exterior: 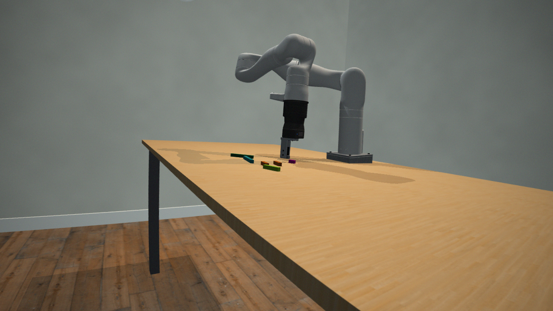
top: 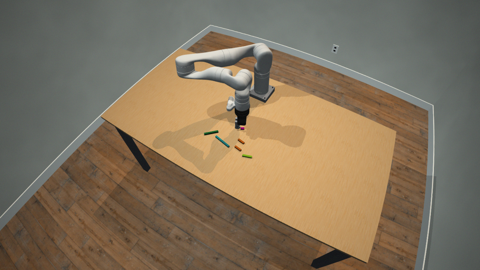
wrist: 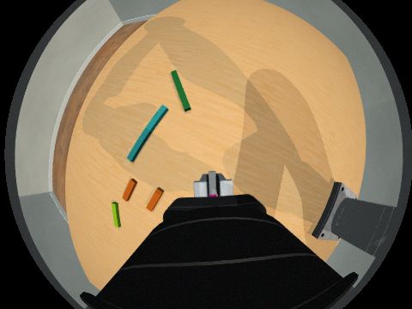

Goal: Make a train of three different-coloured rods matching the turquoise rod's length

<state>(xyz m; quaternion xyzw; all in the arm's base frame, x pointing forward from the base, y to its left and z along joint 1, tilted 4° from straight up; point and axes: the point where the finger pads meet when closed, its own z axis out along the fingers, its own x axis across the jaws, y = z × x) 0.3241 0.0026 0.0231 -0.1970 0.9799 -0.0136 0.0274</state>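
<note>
My gripper is now 2 cm above the grey rod. Also, from my hand: green rod (9 cm ahead, 11 cm to the right, 3 cm below); turquoise rod (12 cm ahead, 3 cm to the right, 3 cm below); magenta rod (1 cm behind, 3 cm to the left, 3 cm below).
</note>
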